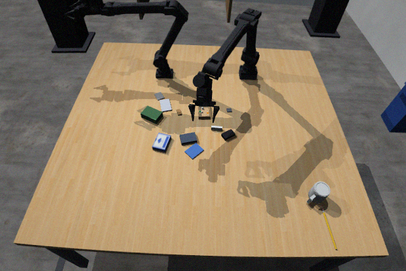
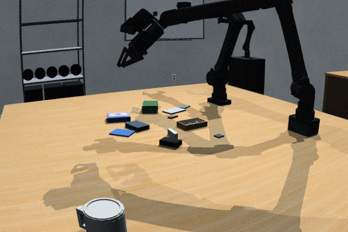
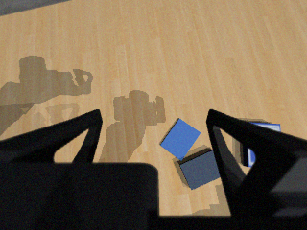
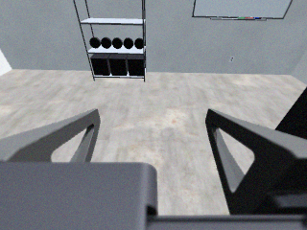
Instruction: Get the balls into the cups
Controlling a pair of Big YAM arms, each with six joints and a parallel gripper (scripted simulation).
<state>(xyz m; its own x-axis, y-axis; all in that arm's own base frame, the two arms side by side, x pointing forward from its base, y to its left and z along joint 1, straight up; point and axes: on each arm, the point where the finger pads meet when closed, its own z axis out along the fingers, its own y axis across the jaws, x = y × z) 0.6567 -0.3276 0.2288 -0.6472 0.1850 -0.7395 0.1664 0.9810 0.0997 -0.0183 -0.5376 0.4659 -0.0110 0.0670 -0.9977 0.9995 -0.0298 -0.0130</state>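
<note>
My left hand is 30 cm past the covered wooden puzzle, 27 cm above it and 2 cm to the right of it. Round my left hand: blue tile 27 cm below, 4 cm to the right, 1 cm behind; blue-and-white box 26 cm below, 22 cm to the right, 6 cm behind; black box 27 cm below, 16 cm to the left, 12 cm behind.
</note>
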